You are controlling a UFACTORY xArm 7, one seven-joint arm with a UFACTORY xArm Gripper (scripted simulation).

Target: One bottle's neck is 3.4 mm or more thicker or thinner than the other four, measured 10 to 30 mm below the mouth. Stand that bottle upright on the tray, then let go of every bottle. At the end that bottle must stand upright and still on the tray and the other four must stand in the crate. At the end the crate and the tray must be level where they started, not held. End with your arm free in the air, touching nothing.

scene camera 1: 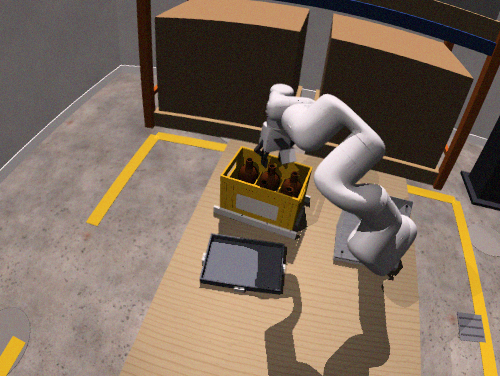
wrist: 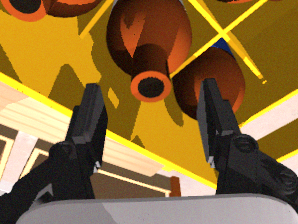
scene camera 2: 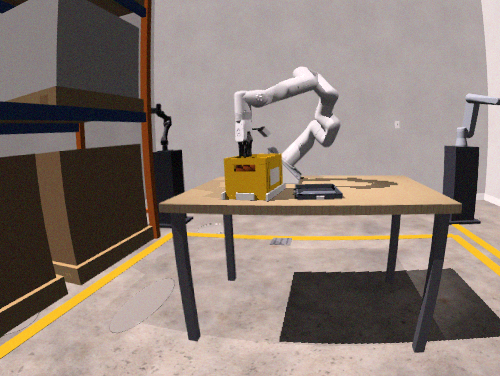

The pictures show: the gripper, a yellow crate and a grey tray.
The gripper shows as well in the wrist view.
